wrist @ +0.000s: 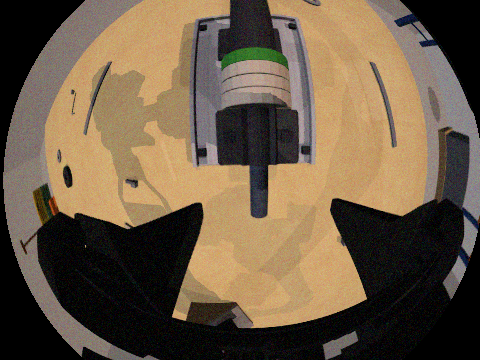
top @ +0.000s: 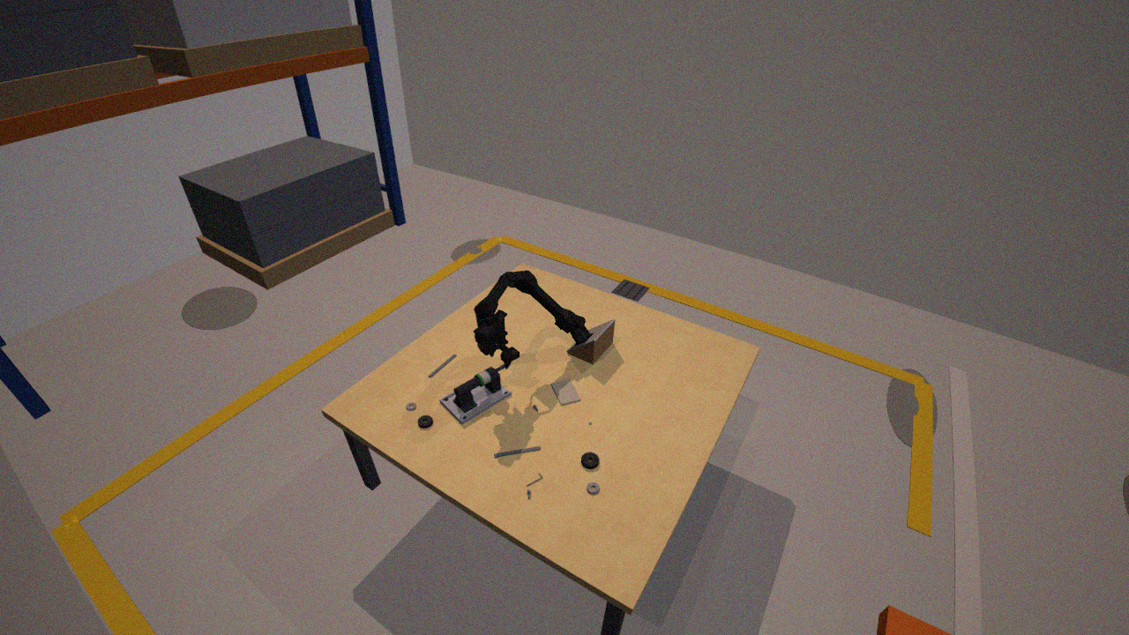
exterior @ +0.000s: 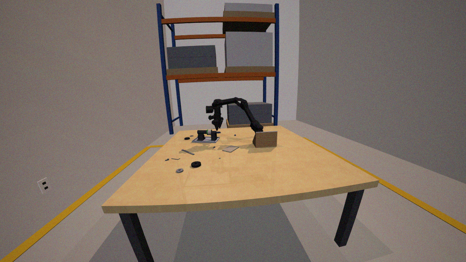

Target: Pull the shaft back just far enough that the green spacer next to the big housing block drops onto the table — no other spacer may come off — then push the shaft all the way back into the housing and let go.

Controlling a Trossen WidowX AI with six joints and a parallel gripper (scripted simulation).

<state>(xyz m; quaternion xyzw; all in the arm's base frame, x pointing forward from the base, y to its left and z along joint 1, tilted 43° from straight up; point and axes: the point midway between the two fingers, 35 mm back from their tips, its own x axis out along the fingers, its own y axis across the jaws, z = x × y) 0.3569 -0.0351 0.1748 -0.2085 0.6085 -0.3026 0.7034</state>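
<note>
Now: gripper tip 70 mm short of the shaft, 10 mm to the left of it and 30 mm above it. Also, from my gripper tip: grey plate: 110 mm behind, 230 mm to the left, 100 mm below; then black disc: 100 mm ahead, 500 mm to the left, 100 mm below; then hex key: 260 mm ahead, 400 mm to the left, 100 mm below.
</note>
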